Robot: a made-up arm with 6 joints.
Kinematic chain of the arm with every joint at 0, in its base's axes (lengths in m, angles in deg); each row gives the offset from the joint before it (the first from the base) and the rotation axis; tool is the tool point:
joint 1: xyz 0 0 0.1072 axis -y
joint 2: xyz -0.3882 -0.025 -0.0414 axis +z
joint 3: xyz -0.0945 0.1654 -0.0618 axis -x
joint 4: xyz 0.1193 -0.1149 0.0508 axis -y
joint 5: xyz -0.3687 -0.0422 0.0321 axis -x
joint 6: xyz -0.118 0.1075 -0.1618 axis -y
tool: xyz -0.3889 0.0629 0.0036
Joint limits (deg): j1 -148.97..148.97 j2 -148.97..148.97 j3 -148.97..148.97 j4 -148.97..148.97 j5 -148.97..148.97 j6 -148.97..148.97
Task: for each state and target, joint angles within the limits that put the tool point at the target. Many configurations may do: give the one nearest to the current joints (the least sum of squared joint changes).
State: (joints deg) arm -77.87 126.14 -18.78 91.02 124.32 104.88
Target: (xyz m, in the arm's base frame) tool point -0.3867 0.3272 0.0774
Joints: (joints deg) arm -85.09 135.36 -1.30 95.35 113.66 116.96
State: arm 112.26 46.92 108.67 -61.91 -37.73 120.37
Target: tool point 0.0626 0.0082 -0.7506
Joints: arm 71.65 35.98 99.69 -65.82 -29.15 134.79
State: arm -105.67 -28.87 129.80 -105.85 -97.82 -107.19
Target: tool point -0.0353 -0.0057 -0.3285
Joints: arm -97.29 -57.23 122.46 -119.17 -93.19 -88.66
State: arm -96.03 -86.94 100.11 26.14 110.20 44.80
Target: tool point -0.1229 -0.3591 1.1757
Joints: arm -80.24 -48.29 63.58 65.64 93.89 34.44
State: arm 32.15 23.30 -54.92 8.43 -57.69 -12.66
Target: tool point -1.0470 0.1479 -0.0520
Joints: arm 14.56 -24.39 -34.53 -2.12 -36.52 -54.06
